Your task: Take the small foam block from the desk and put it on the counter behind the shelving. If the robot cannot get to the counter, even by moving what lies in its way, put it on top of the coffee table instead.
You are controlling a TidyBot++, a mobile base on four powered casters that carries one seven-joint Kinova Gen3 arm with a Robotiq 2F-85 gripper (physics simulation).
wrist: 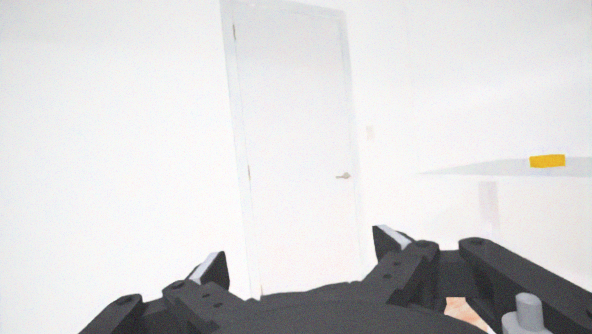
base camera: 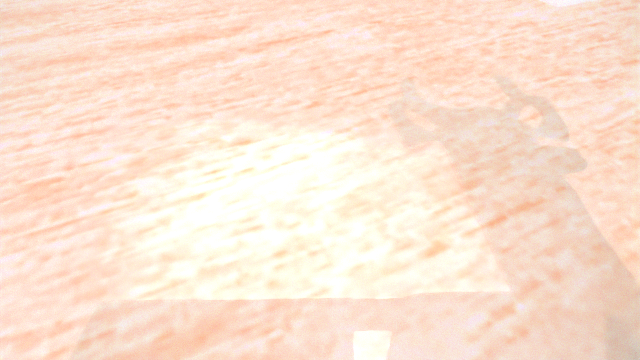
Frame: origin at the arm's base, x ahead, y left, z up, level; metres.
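Seen in the pictures: gripper, fingertip midpoint: (wrist: 301, 254).
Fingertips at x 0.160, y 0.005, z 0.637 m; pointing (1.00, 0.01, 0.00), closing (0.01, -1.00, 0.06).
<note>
Pixels of each thing's middle, then the offset from my fingertips to it. "pt": a spot on its surface instead. Level surfaces: height alone.
- small yellow block at the middle of its body: (wrist: 546, 161) dy -1.043, dx +0.893, dz -0.061 m
- pale desk-like top at its surface level: dz -0.084 m
- lever handle at a spot on its surface: (wrist: 344, 175) pt dy -0.356, dx +1.667, dz -0.103 m
- pale leg at a spot on its surface: (wrist: 490, 205) pt dy -0.981, dx +1.145, dz -0.284 m
- bright wood-patterned floor at its surface level: dz -1.034 m
A small yellow block (wrist: 547, 161), which looks like the foam block, lies on a pale desk-like top (wrist: 485, 167) at the right of the wrist view. My gripper (wrist: 301, 254) is open, with its two fingers wide apart and nothing between them. The block is well off to the right of the fingers and far beyond them. Neither the counter, the shelving nor the coffee table shows in these views.
A white door (wrist: 295, 150) with a lever handle (wrist: 344, 175) stands in the pale wall ahead. The desk has a pale leg (wrist: 490, 205) under its top. The base camera shows bright wood-patterned floor (base camera: 150, 90) with the arm's shadow at the right.
</note>
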